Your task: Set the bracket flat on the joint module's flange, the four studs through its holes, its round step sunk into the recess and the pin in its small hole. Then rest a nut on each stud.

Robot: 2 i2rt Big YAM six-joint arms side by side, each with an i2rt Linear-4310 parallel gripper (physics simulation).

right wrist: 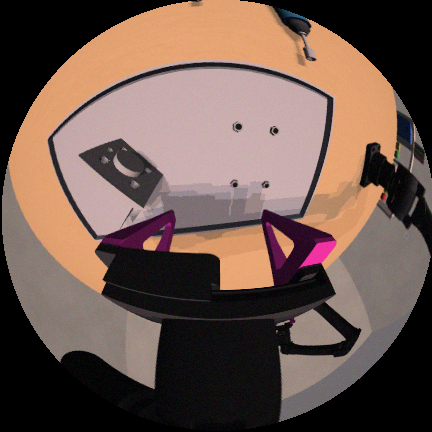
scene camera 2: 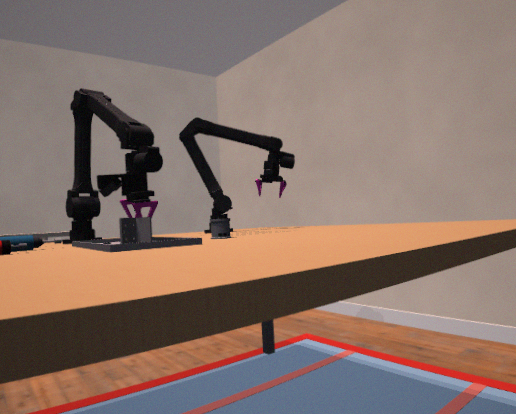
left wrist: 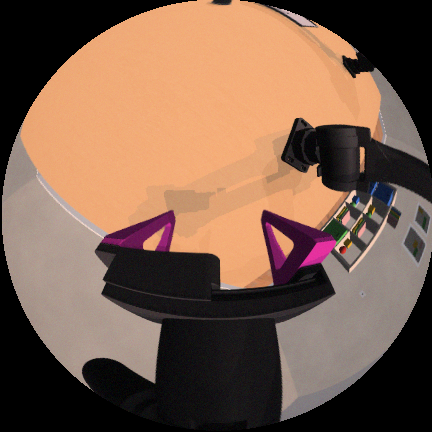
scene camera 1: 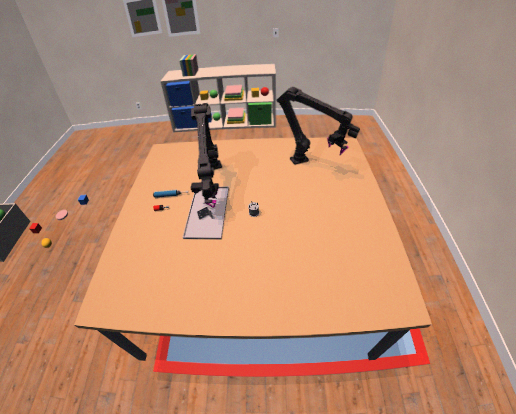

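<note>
The dark bracket stands on the tray, its holed plate and round step visible in the right wrist view. Several small nuts lie apart on the tray. The joint module stands on the table right of the tray, studs up. My right gripper is open and empty, low over the tray near the bracket, touching nothing that I can make out. My left gripper is open and empty, high above the table's back right.
A blue screwdriver and a short red tool lie on the table left of the tray in scene camera 1. A shelf unit stands behind the table.
</note>
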